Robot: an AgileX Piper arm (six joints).
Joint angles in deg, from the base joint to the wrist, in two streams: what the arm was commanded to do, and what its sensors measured. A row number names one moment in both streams.
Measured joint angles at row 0:
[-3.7 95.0 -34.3 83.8 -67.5 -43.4]
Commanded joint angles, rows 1 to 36:
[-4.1 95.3 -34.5 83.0 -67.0 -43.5]
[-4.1 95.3 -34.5 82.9 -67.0 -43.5]
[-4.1 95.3 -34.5 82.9 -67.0 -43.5]
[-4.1 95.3 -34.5 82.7 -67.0 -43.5]
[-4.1 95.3 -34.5 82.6 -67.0 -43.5]
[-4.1 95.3 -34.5 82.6 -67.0 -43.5]
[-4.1 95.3 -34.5 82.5 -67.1 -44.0]
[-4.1 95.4 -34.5 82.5 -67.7 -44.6]
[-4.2 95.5 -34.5 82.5 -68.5 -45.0]
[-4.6 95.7 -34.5 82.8 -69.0 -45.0]
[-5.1 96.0 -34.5 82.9 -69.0 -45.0]
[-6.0 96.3 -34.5 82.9 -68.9 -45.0]
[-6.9 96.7 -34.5 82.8 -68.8 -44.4]
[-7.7 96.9 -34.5 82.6 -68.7 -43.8]
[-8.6 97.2 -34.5 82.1 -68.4 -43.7]
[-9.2 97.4 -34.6 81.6 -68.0 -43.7]
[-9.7 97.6 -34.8 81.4 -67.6 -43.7]
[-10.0 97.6 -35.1 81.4 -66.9 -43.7]
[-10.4 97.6 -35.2 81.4 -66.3 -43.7]
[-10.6 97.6 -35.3 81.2 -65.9 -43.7]
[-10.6 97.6 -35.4 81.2 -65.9 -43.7]
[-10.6 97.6 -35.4 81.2 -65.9 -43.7]
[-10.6 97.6 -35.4 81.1 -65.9 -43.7]
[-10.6 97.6 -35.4 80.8 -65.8 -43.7]
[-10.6 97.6 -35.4 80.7 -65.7 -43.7]
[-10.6 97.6 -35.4 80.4 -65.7 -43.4]
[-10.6 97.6 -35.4 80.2 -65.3 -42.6]
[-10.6 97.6 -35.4 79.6 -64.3 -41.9]
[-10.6 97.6 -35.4 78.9 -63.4 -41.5]
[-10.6 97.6 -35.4 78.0 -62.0 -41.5]
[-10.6 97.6 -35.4 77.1 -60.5 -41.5]
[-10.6 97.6 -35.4 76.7 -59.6 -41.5]
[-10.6 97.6 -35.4 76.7 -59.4 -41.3]
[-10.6 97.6 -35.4 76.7 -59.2 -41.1]
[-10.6 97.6 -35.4 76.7 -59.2 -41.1]
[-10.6 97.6 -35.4 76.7 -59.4 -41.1]
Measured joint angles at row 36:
[-10.3 97.3 -35.1 77.8 -60.1 -41.7]
